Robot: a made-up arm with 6 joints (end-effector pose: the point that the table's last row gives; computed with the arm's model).
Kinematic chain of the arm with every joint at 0, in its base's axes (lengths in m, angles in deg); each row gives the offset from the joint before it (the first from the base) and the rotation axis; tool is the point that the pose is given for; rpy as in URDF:
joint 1: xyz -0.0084 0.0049 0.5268 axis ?
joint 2: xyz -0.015 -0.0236 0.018 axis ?
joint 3: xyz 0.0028 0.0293 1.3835 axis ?
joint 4: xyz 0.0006 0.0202 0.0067 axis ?
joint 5: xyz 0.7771 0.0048 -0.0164 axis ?
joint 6: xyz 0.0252 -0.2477 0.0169 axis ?
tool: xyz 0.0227 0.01 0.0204 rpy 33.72 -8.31 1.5
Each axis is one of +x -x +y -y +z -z.
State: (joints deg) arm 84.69 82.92 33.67 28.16 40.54 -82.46
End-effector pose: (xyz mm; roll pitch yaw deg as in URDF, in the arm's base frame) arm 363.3 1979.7 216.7 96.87 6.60 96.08
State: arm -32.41 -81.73 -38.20 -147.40 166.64 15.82
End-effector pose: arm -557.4 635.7 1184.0 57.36 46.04 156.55
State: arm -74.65 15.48 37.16 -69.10 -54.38 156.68
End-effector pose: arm 300.7 -1145.0 1948.2 -61.85 5.47 -17.01
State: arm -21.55 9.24 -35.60 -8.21 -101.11 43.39
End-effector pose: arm 581.6 -425.6 1285.3 158.08 37.37 139.51
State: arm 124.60 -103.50 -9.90 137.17 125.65 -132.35
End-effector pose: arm 699.5 -1428.4 953.3 -12.44 28.56 174.17
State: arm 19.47 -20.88 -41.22 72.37 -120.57 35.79
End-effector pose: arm 303.3 -1.5 1753.4 -118.01 11.92 -102.59
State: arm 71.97 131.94 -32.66 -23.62 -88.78 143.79
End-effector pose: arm 221.0 169.4 -444.6 139.31 -61.71 177.59
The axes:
joint 1: +z
joint 2: +y
joint 3: -y
joint 4: -x
joint 5: -y
joint 6: -x

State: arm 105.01 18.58 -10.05 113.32 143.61 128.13
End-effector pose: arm -441.8 1112.5 1688.7 -149.11 -2.12 -110.56
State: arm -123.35 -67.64 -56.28 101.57 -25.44 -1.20
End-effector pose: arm 335.2 400.3 1469.9 -62.54 -12.95 -140.82
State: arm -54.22 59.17 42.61 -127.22 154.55 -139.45
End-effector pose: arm 1206.7 -1360.0 849.9 -136.97 7.97 145.65
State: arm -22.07 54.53 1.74 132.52 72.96 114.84
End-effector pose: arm 1658.1 -452.9 808.2 -112.93 46.47 97.74
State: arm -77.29 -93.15 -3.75 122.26 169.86 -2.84
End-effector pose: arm -254.5 1607.6 1197.8 -164.60 88.45 -40.92
